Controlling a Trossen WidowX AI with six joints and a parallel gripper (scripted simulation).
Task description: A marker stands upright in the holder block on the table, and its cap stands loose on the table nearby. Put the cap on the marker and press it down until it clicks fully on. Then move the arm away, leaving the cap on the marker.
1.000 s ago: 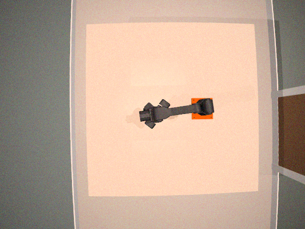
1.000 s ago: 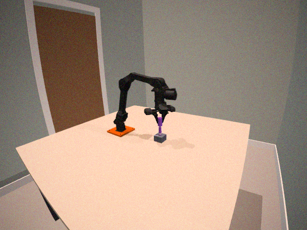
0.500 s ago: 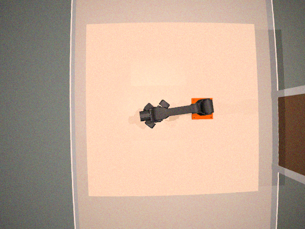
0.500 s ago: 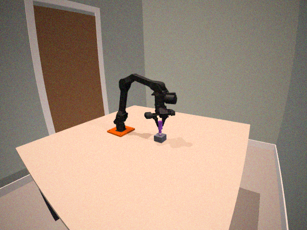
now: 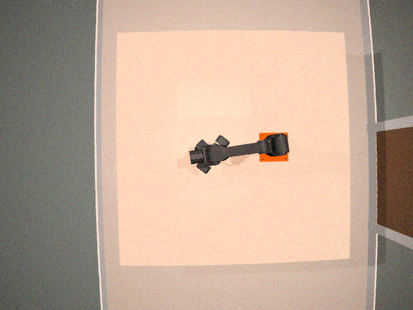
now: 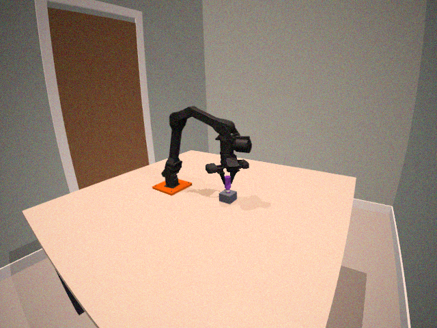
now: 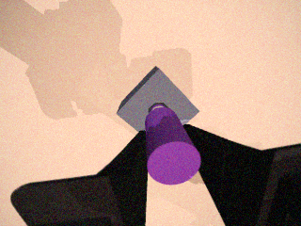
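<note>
My gripper tip is 1 cm below the purple cap. Round my gripper tip: grey holder block (6 cm below).
</note>
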